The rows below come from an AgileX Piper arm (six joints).
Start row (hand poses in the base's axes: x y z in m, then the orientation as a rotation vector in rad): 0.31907, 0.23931, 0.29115, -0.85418, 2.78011, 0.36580
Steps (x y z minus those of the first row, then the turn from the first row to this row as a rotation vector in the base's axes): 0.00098, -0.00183, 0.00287, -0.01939, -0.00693, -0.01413; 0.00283, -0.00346, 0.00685, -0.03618, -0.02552, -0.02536; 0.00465, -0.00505, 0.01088, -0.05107, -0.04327, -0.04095; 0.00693, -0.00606, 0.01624, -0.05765, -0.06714, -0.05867; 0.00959, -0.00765, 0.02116, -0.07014, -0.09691, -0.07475; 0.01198, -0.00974, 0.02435, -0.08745, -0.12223, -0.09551; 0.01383, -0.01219, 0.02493, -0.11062, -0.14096, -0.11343
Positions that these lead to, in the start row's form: 0.32005, 0.23748, 0.29402, -0.83809, 2.78626, 0.33342; 0.32190, 0.23585, 0.29800, -0.82494, 2.77929, 0.29913; 0.32372, 0.23426, 0.30203, -0.80522, 2.77328, 0.26735; 0.32600, 0.23325, 0.30739, -0.78056, 2.75869, 0.24368; 0.32866, 0.23166, 0.31231, -0.75931, 2.73989, 0.20974; 0.33105, 0.22957, 0.31550, -0.73276, 2.72769, 0.17109; 0.33290, 0.22712, 0.31608, -0.71155, 2.72228, 0.12846
